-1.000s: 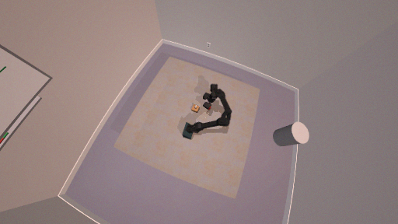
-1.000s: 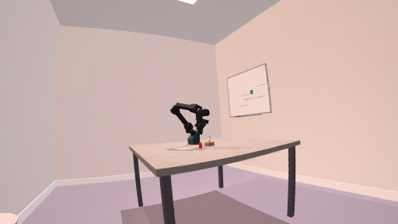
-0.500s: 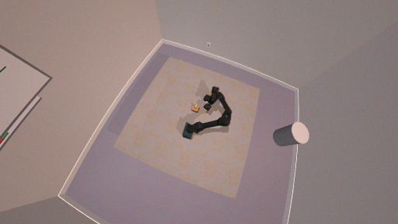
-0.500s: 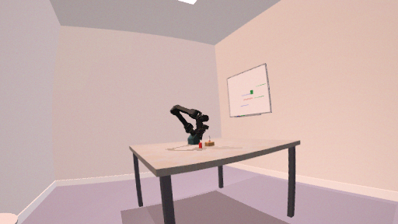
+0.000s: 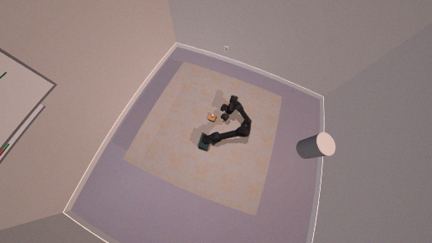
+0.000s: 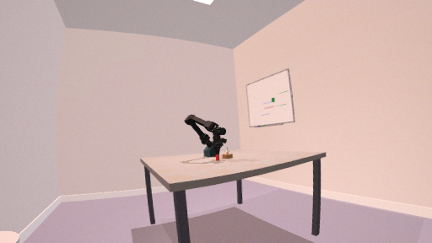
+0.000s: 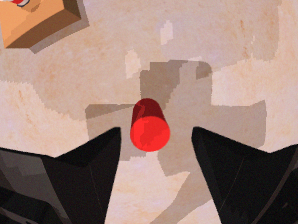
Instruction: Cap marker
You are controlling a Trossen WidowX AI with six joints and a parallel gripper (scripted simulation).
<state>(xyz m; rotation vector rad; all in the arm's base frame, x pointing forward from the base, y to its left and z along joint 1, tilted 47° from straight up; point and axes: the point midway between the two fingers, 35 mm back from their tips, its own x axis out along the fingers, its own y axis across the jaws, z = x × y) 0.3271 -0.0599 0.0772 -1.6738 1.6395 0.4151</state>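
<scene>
Right now the red cap is 2 cm below my gripper tip. The rest, counted from my gripper tip: holder block (13 cm to the left, 7 cm behind, 3 cm below).
</scene>
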